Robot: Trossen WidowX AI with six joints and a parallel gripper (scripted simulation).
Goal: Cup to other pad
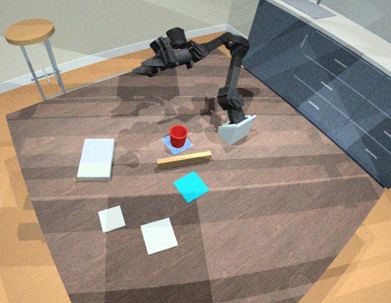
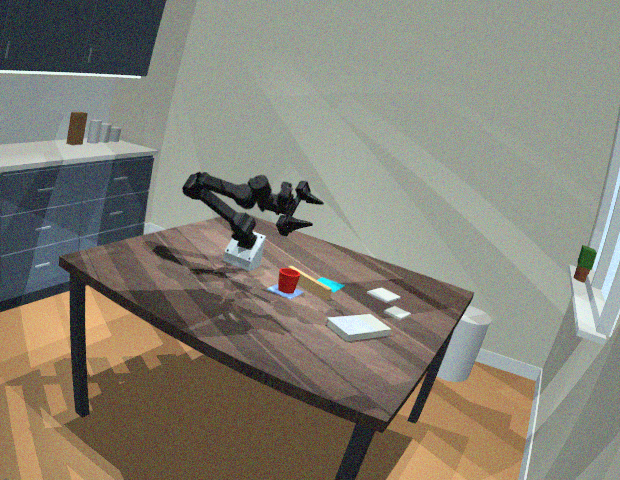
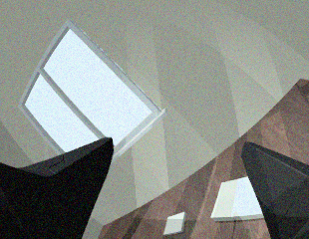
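Right now the red cup is 10 cm behind my gripper tip, 13 cm to the left of it and 30 cm below it. Also, from my gripper tip: white slab: 22 cm ahead, 1 cm to the left, 32 cm below; yellow marble: 12 cm behind, 13 cm to the left, 32 cm below; pale blue pad: 10 cm behind, 13 cm to the left, 35 cm below.
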